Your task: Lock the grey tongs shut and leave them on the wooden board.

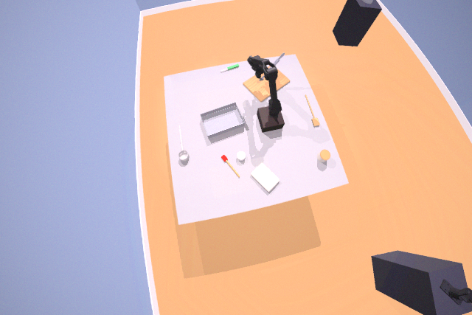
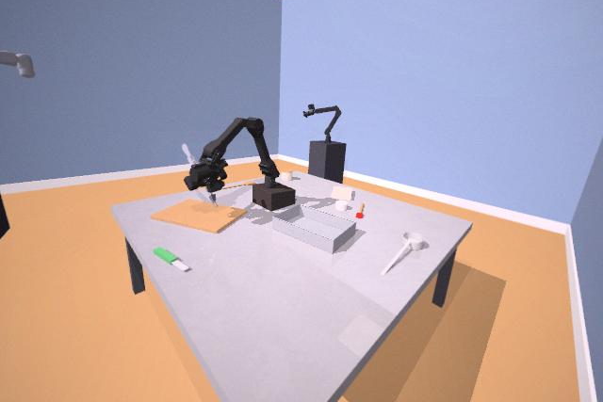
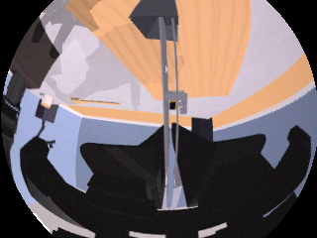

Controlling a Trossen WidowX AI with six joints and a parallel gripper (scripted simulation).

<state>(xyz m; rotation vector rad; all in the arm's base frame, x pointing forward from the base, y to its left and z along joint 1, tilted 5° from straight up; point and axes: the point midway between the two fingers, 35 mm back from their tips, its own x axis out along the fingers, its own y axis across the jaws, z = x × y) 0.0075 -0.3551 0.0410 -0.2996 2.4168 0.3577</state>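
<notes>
The wooden board is 20 mm ahead of my gripper tip, 10 mm to the right of it and 140 mm below it. The rest, counted from my gripper tip: red-headed spatula 380 mm ahead, 710 mm to the left, 140 mm below; grey roasting tin 420 mm ahead, 360 mm to the left, 120 mm below; white block 120 mm ahead, 830 mm to the left, 130 mm below.
</notes>
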